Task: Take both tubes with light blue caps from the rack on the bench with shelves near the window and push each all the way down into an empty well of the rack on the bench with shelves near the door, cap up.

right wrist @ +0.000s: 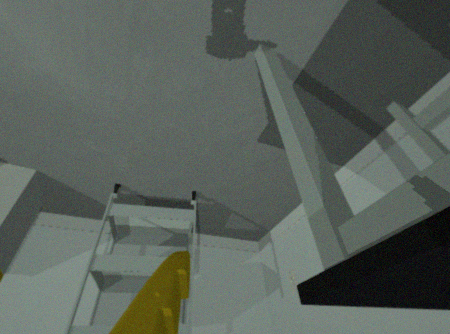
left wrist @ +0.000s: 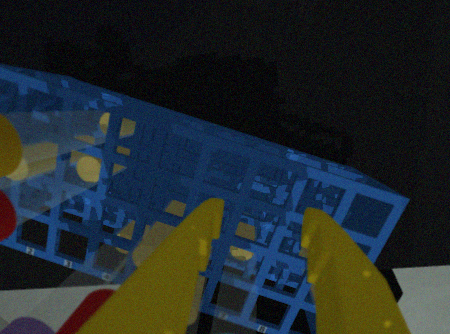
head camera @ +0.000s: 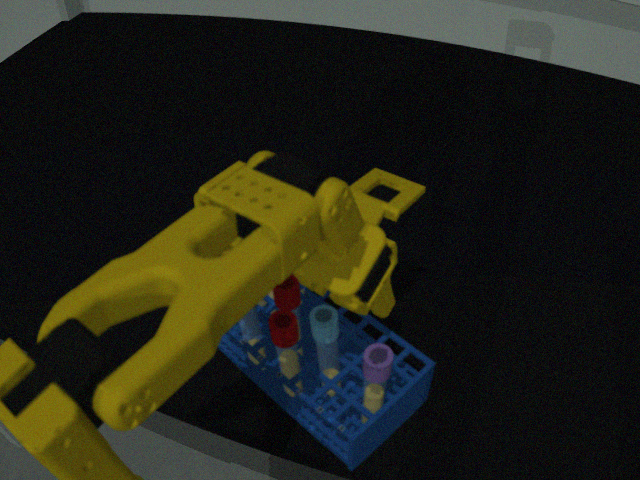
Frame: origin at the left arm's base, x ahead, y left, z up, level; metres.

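Where they show: left hand at its tool point: point(left wrist: 222, 214) point(head camera: 350, 295); right hand at its tool point: point(right wrist: 189, 268).
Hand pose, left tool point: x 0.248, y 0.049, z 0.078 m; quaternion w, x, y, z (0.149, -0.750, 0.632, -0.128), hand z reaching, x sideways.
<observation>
Each offset is from my left tool point to the centre of the thing. "pt": to the spot under its first point.
A tube with a light blue cap {0.040 m back, 0.017 m right, 0.028 m down} point(head camera: 324, 324) stands upright in the blue rack {pt 0.028 m back, 0.074 m right, 0.063 m down} point(head camera: 395, 417) point(left wrist: 398, 201). In the left wrist view, part of a clear tube point(left wrist: 241, 253) shows between the jaws, its cap out of sight. A second light blue cap does not show. My left gripper point(head camera: 374, 307) point(left wrist: 263, 206) is open, with a V-shaped gap and nothing held. In the head view it hangs over the rack's back edge, up and right of the light blue cap. My right gripper point(right wrist: 93, 265) is open and empty, away from the rack.
Red-capped tubes {0.062 m back, 0.003 m left, 0.028 m down} point(head camera: 283, 328) {0.040 m back, 0.025 m left, 0.028 m down} point(head camera: 286, 294) stand left of the light blue cap, and a purple-capped tube {0.041 m back, 0.061 m right, 0.028 m down} point(head camera: 377, 361) right of it. A yellow cap {pt 0.006 m ahead, 0.057 m left, 0.012 m up} point(left wrist: 7, 145) shows at left. The left arm hides the rack's far-left part. A shelf unit point(right wrist: 150, 210) shows in the right wrist view.
</observation>
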